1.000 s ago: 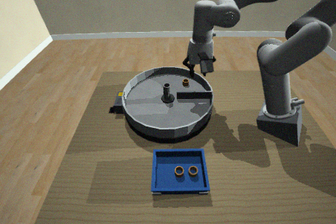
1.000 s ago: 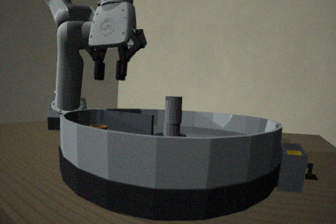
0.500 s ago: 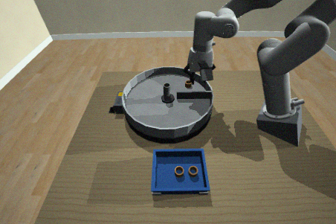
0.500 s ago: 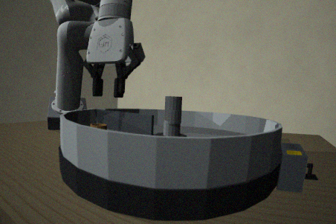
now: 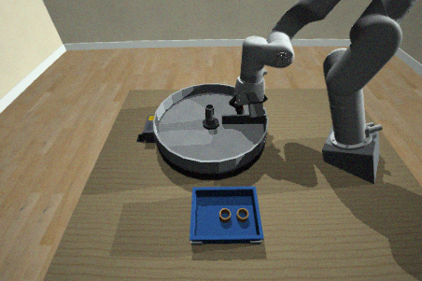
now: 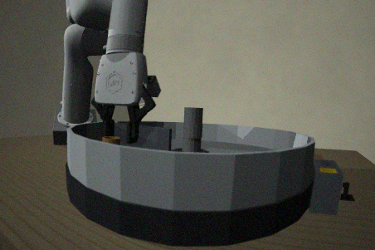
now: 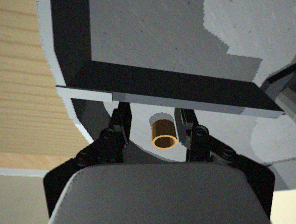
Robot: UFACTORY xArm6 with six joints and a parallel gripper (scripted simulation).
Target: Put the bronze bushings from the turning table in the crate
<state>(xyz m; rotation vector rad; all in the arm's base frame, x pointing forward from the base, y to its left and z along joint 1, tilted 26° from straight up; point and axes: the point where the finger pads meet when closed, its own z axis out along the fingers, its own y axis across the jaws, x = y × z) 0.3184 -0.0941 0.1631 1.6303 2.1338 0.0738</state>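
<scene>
My hand is 370 mm to the right of the blue crate, 90 mm short of it and 60 mm above it. Round my hand: grey turning table: 140 mm ahead, 30 mm to the left, 30 mm below.
</scene>
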